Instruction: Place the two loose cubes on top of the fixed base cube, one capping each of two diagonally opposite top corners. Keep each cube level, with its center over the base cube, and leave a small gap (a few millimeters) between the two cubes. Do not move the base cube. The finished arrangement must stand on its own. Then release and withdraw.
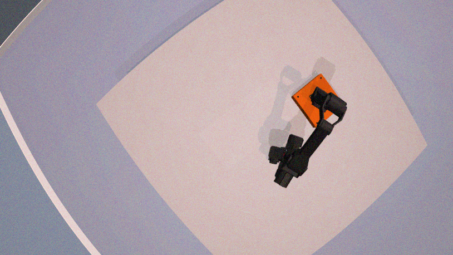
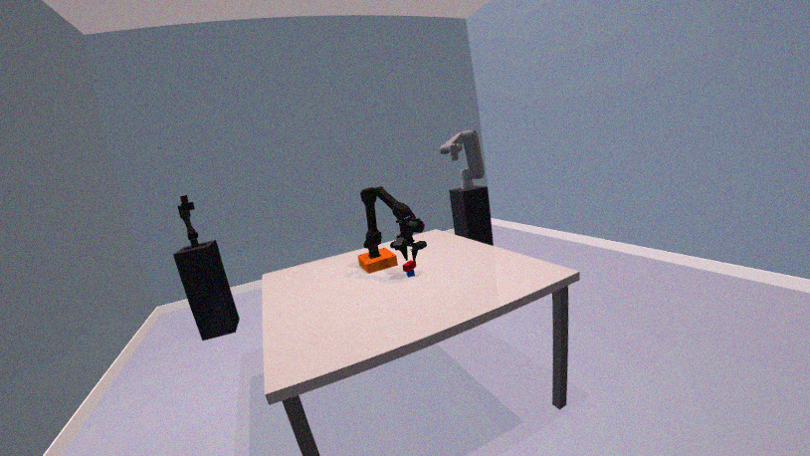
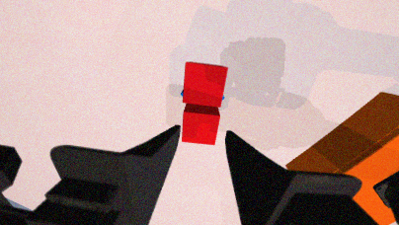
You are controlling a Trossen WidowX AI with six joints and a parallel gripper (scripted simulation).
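The blue cube lies 20 mm ahead of my gripper tip, 20 mm to the right of it and 50 mm below it.
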